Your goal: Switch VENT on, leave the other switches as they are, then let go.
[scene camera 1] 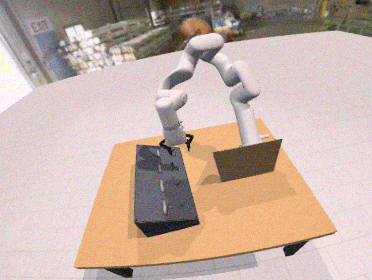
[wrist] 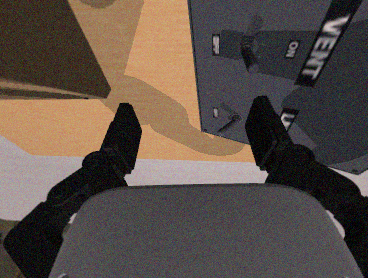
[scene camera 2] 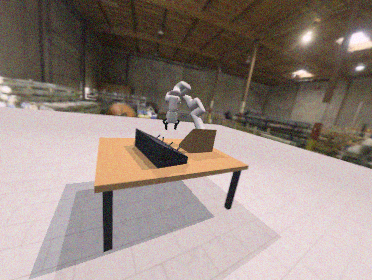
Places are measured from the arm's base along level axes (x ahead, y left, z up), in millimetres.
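Pixels of known places: gripper, between the fingertips: [scene camera 1: 180, 151] [wrist: 192, 114] [scene camera 2: 170, 129]; arm's base, origin of its link: [scene camera 1: 251, 144] [scene camera 2: 202, 134].
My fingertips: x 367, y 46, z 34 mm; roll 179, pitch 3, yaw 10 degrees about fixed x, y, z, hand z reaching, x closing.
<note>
For each thing: its middle in the pictures, then the offset to it from my fingertips. "*": a spot on its surface instead. Level surfaces: height alone.
- dark sloped switch panel, middle of its body: [scene camera 1: 162, 182] [scene camera 2: 157, 147] dz -148, dx +117, dy +82 mm
- VENT label, middle of its body: [wrist: 321, 51] dz -90, dx +128, dy +23 mm
- VENT lever, middle of its body: [wrist: 249, 58] dz -93, dx +61, dy +4 mm
- OFF label, a spot on its surface: [wrist: 216, 45] * dz -135, dx +30, dy -4 mm
- neighbouring lever, middle of its body: [wrist: 228, 126] dz -99, dx +80, dy -115 mm
- wooden table, height of its surface: dz -210 mm
The dark sloped switch panel [scene camera 1: 147, 200] [scene camera 2: 150, 147] [wrist: 215, 80] stands on the table. In the wrist view the VENT label [wrist: 325, 42] is at upper right, and the VENT lever [wrist: 250, 57] stands between the OFF label [wrist: 216, 45] and the ON label [wrist: 292, 49]. Its free end points down the image, slightly to the ON side; whether it is fully on I cannot tell. The neighbouring lever [wrist: 228, 123] leans to its OFF side. My gripper [scene camera 1: 179, 150] [scene camera 2: 171, 128] [wrist: 192, 114] is wide open and empty, above the panel's far right edge, apart from the VENT lever.
A brown upright board [scene camera 1: 247, 160] [scene camera 2: 202, 141] [wrist: 40, 50] stands on the wooden table [scene camera 1: 110, 235] [scene camera 2: 112, 172], between the panel and the arm's base in the wrist view's left. More levers [scene camera 1: 179, 183] [scene camera 1: 184, 205] stand along the panel toward its near end.
</note>
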